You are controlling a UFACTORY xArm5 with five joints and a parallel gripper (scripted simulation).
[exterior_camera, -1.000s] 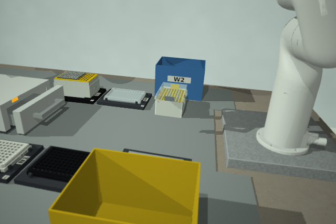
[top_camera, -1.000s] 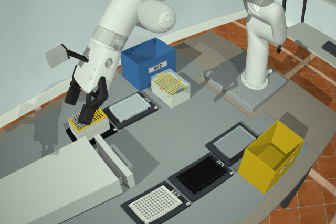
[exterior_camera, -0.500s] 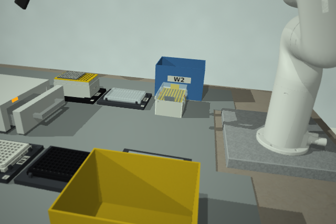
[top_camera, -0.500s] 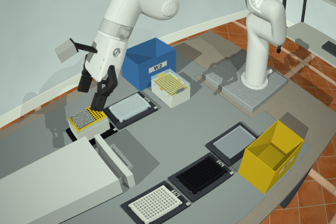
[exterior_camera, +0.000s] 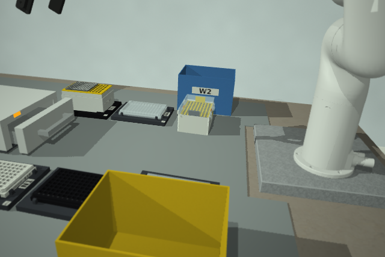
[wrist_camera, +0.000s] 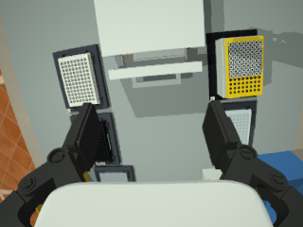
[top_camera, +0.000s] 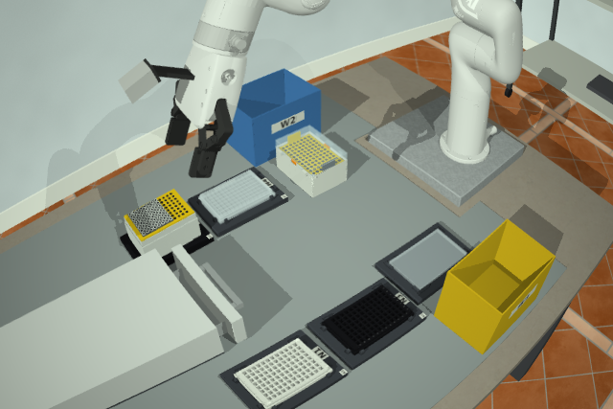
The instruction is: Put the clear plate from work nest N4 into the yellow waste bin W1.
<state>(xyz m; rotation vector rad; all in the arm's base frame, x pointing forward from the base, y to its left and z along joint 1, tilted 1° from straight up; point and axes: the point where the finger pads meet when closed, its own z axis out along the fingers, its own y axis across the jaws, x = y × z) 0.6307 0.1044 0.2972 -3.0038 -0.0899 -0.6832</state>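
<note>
The clear plate is 29 cm below my hand, 21 cm to the right of it and 13 cm behind it. Round my hand: white plate (29 cm below, 20 cm to the left, 2 cm behind); then drawer (29 cm below, 12 cm ahead, 3 cm to the left); then yellow-topped rack (26 cm below, 18 cm to the right, 3 cm ahead).
</note>
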